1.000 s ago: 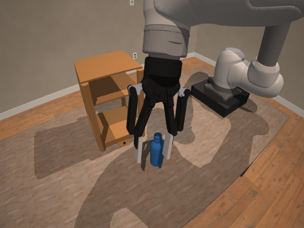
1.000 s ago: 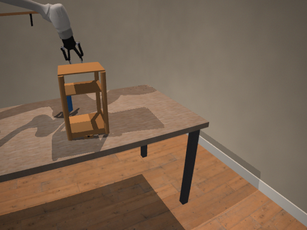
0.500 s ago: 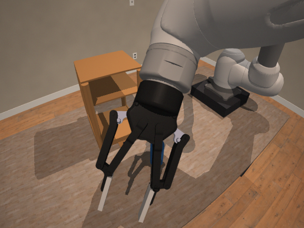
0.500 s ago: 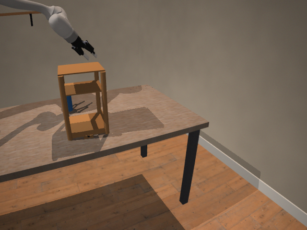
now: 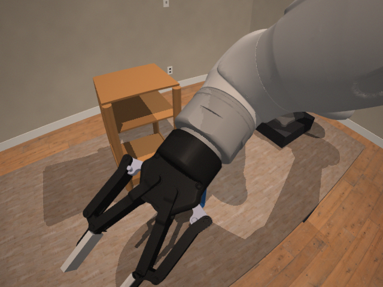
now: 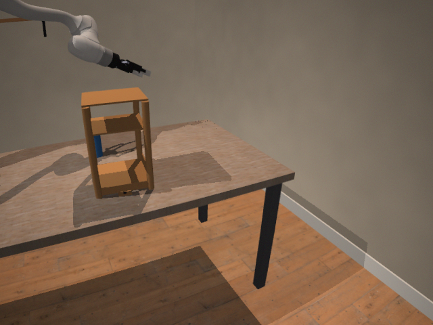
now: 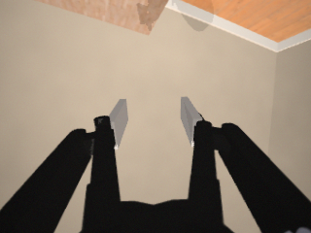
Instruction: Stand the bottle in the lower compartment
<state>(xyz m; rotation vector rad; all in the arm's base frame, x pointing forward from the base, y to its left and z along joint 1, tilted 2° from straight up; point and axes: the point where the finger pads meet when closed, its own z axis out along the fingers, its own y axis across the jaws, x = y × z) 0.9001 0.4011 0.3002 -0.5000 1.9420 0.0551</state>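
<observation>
Right now my hand is 290 mm past the blue bottle, 220 mm to the left of it and 240 mm above it. Also, from my hand: orange shelving unit: 220 mm behind, 500 mm to the right, 170 mm below.
</observation>
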